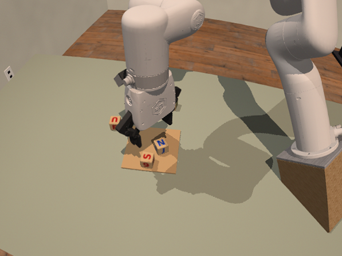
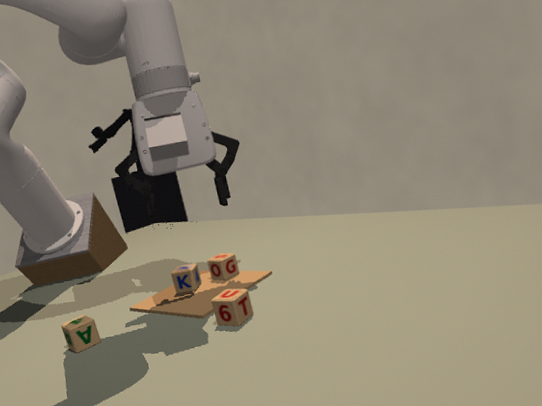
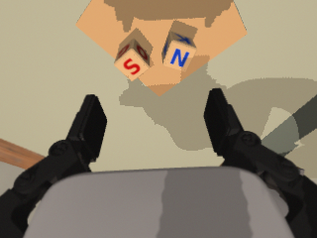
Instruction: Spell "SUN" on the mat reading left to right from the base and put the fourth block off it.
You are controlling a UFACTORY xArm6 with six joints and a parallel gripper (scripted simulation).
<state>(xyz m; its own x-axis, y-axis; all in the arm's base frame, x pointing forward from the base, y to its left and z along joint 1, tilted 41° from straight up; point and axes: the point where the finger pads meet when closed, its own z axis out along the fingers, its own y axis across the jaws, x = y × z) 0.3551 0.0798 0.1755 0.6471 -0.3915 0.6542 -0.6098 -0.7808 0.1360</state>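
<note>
Right now the N block is 2 cm behind my hand, 2 cm to the right of it and 10 cm below it. From my hand the other things lie so: U block (12 cm ahead, 10 cm to the right, 10 cm below); tan mat (1 cm ahead, 3 cm to the right, 11 cm below); S block (1 cm ahead, 2 cm to the left, 10 cm below).
</note>
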